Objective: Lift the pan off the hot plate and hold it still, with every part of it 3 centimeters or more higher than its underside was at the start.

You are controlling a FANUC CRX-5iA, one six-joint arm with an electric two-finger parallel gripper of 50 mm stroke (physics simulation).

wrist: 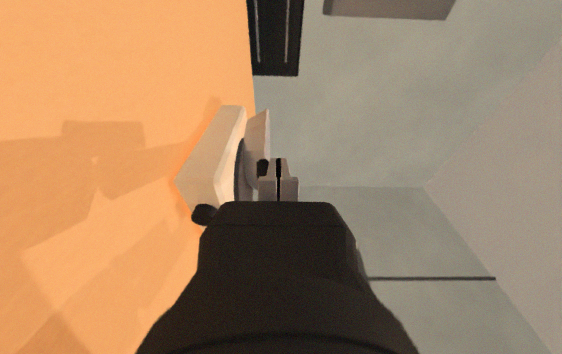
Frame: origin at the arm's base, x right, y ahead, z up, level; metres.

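Where they show: gripper, fingertip midpoint: (278, 169).
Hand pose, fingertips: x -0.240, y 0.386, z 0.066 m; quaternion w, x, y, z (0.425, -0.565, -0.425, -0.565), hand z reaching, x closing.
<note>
Each offset is from my fingertips to the top centre of the thing. Level surfaces: height alone.
The hot plate {dx +0.133, dy +0.156, dz -0.065 m} (206, 152) is a pale box with a dark round knob, left of centre in the wrist view. The edge of a dark disc shows on its right side. The pan (257, 142), light grey with a dark handle, is right beside that disc; whether they touch cannot be told. The dark end of the pan's handle {dx +0.037, dy +0.017, dz +0.019 m} (262, 167) shows just left of the fingertips, and the rest of it is hidden behind the fingers and gripper body. My gripper (278, 169) is shut, its two pads together with nothing visible between them.
An orange surface {dz -0.136 m} (100, 60) with shadows fills the left side. A black bar with two light lines (275, 37) comes down from the top edge. A grey-brown block (390, 7) shows at the top right. A grey-green surface (360, 100) lies to the right.
</note>
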